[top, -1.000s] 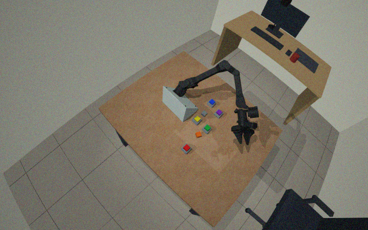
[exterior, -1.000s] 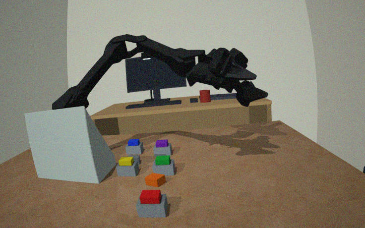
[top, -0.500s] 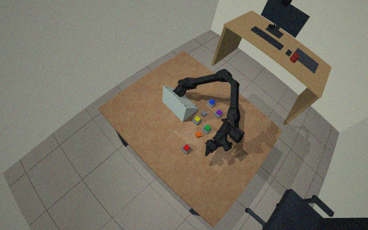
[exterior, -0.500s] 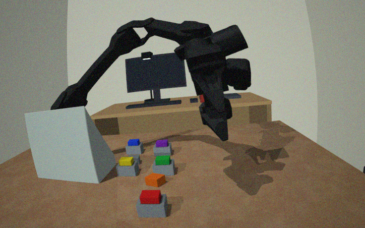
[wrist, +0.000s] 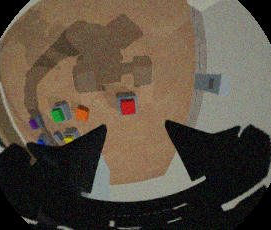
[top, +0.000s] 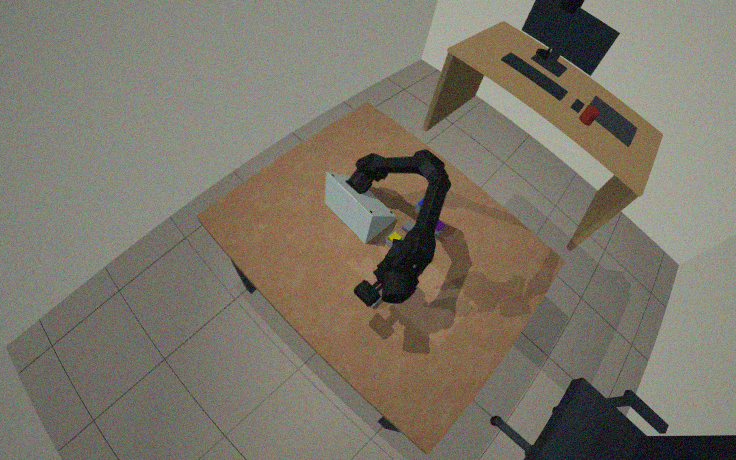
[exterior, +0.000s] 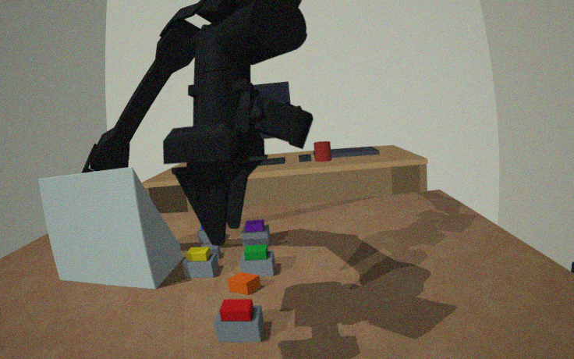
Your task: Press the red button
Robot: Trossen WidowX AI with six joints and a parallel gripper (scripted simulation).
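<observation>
My gripper tip is now 90 mm above the red button. Round my gripper tip: green button: 10 mm ahead, 210 mm to the left, 90 mm below; orange block: 140 mm to the left, 110 mm below; yellow button: 80 mm behind, 210 mm to the left, 90 mm below.
</observation>
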